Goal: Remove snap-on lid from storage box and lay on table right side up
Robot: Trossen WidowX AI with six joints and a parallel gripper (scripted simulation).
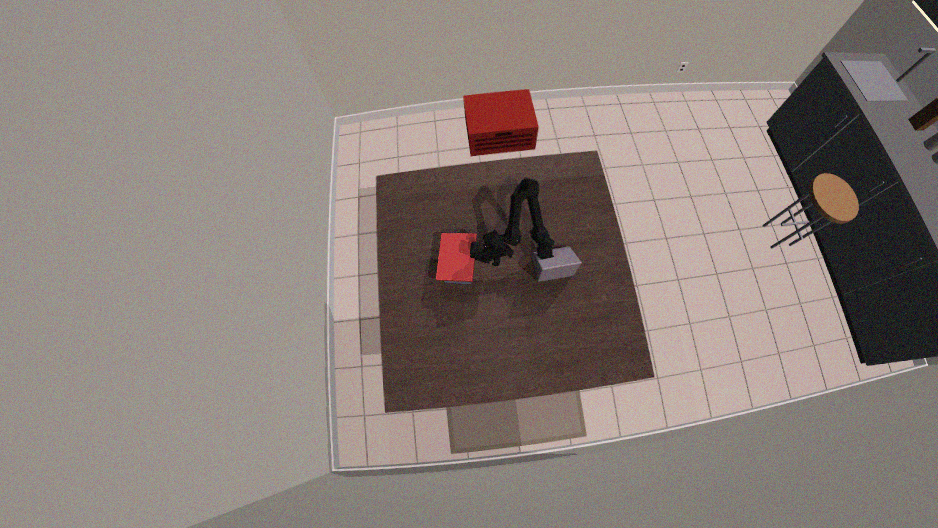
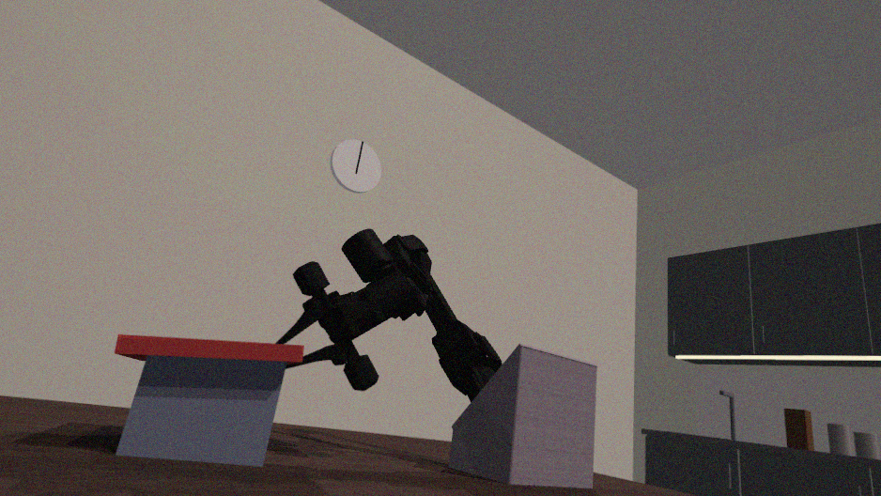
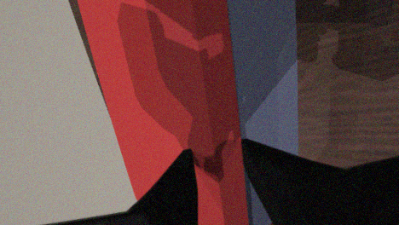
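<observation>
Right now the red lid is 70 mm ahead of my gripper tip and 20 mm to the right of it. Also, from my gripper tip: blue-grey storage box 70 mm ahead, 60 mm below, 20 mm to the right.
</observation>
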